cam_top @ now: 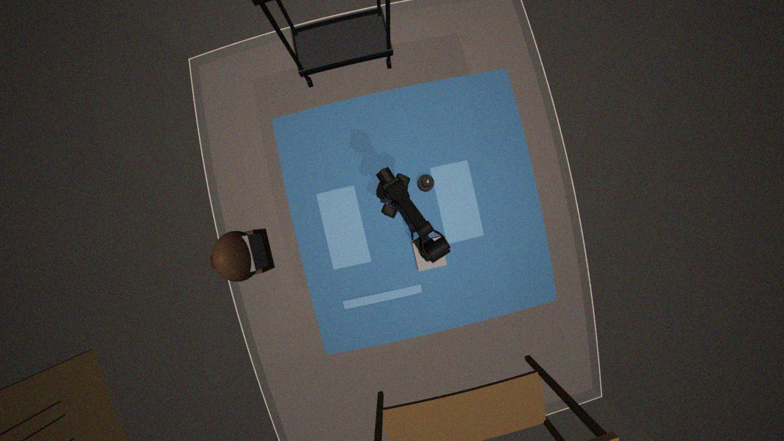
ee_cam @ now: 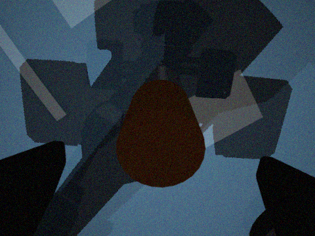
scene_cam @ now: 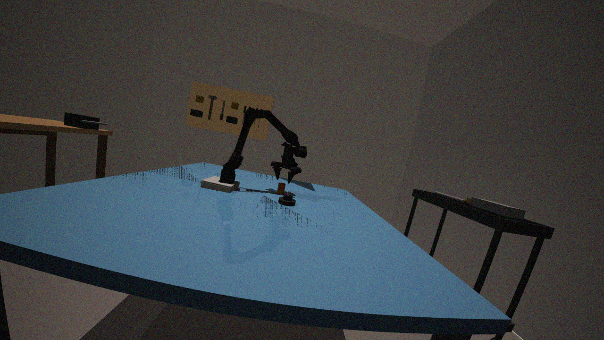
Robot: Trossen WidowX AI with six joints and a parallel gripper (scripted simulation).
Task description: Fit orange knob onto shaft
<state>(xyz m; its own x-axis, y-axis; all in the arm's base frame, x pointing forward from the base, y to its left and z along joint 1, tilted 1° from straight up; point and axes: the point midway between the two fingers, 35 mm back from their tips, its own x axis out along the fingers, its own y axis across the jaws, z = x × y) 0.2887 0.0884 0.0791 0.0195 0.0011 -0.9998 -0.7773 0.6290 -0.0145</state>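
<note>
Now: the orange knob 30 mm below my gripper tip. From my gripper tip the other things lie so: round dark pedestal: 170 mm to the right, 40 mm below, 30 mm ahead.
</note>
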